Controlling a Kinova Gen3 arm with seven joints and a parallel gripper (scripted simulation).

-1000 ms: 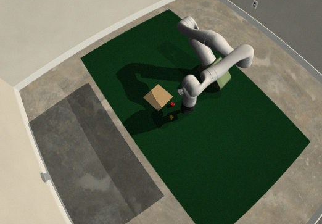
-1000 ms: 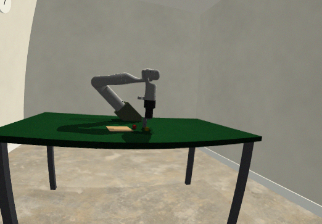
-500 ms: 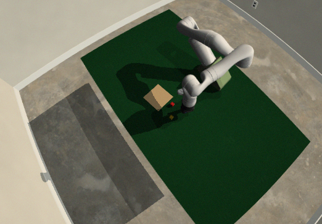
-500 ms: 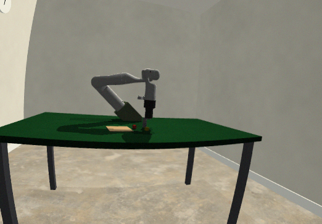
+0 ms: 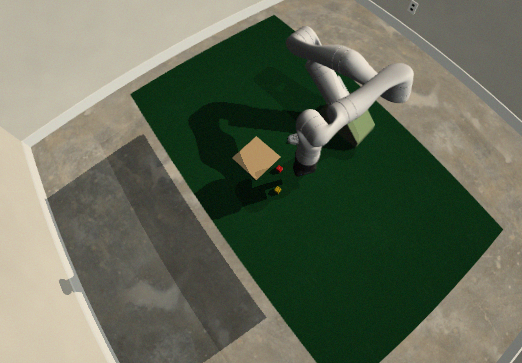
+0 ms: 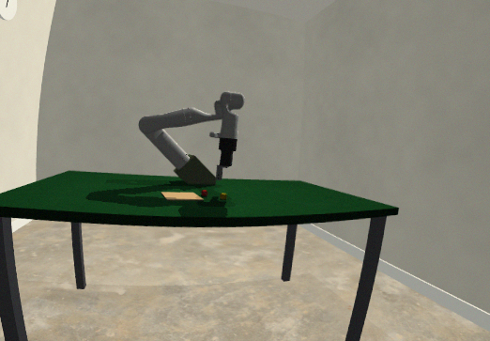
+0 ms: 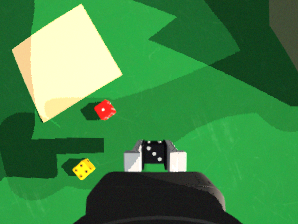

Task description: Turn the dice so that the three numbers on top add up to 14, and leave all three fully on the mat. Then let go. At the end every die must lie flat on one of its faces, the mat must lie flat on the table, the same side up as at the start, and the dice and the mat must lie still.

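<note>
The tan mat lies 8 cm ahead of my hand, 17 cm to the right of it and 8 cm below it. From my hand the other things lie so: black die: 1 cm below; then yellow die: 11 cm ahead, 7 cm below; then red die: 5 cm ahead, 7 cm to the right, 7 cm below.
</note>
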